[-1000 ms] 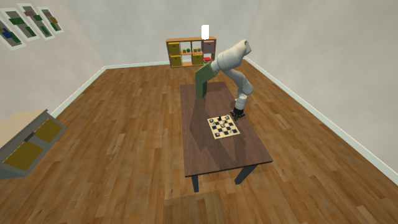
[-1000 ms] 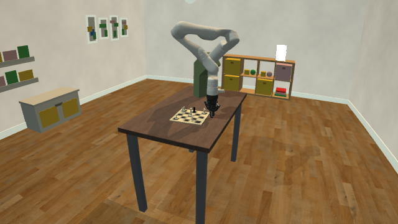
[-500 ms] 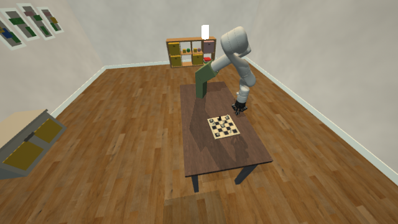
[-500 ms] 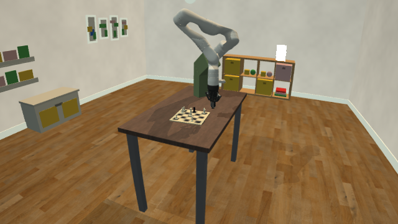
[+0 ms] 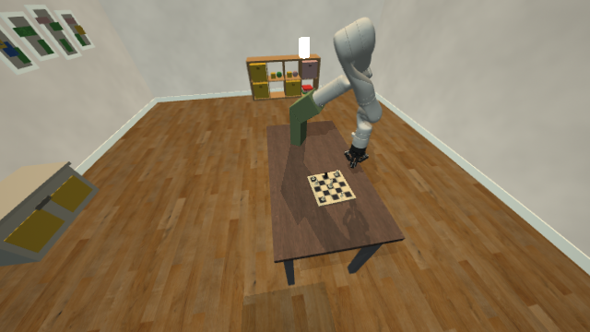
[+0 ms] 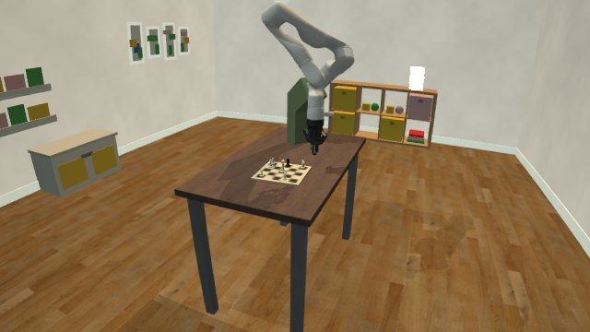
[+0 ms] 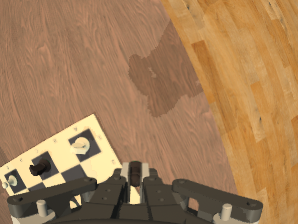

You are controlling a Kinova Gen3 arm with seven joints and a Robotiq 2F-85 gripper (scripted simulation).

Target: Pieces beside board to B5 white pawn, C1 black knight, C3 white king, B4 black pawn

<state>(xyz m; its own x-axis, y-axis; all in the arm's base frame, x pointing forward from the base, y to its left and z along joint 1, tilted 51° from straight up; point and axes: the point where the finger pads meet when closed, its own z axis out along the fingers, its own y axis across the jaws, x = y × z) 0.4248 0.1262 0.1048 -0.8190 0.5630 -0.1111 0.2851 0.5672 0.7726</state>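
The white king is 130 mm to the right of my hand, 90 mm below it and 60 mm ahead of it. Round my hand: black pawn: 10 mm below; then black knight: 140 mm to the right, 100 mm below, 20 mm behind; then chessboard: 130 mm to the right, 120 mm below, 60 mm ahead.
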